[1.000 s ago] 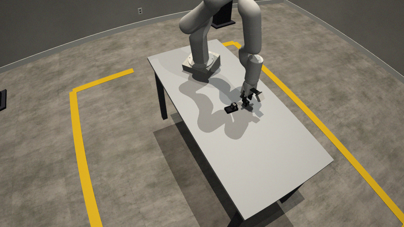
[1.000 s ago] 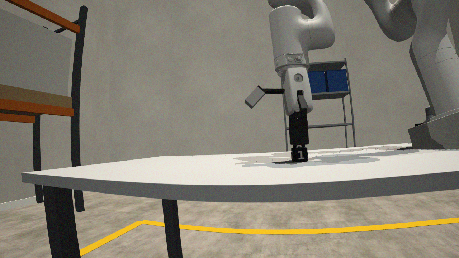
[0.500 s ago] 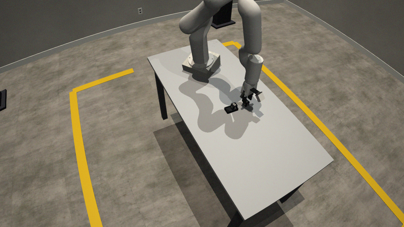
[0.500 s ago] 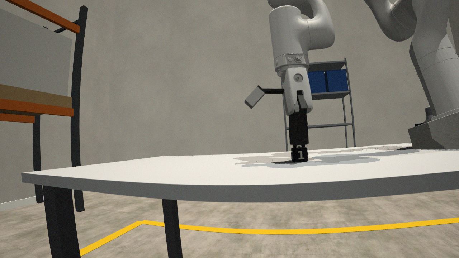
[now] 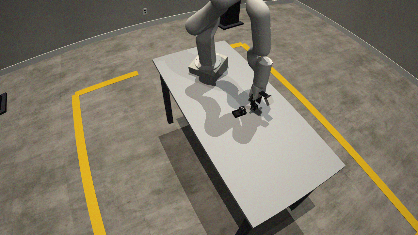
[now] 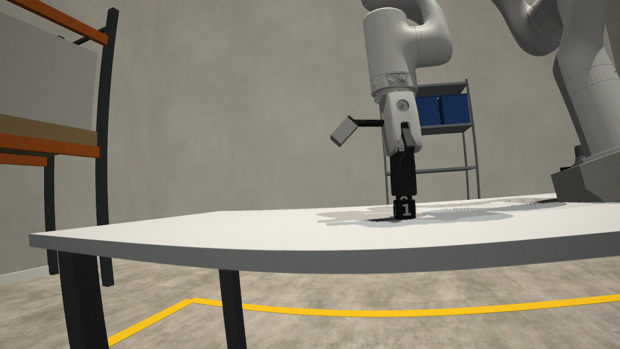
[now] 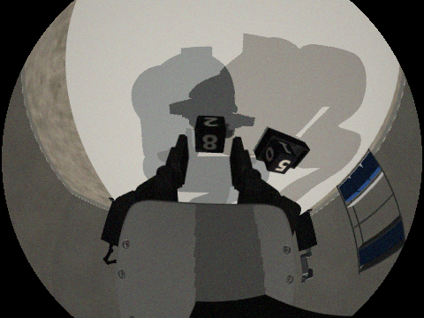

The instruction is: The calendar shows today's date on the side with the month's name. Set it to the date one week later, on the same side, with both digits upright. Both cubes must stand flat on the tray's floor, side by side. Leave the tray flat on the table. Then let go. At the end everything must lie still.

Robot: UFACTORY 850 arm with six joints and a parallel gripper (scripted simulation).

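Right now the black cube is 4 cm below my hand. From my hand the other things lie so: black tray: 2 cm behind, 11 cm to the right, 5 cm below.
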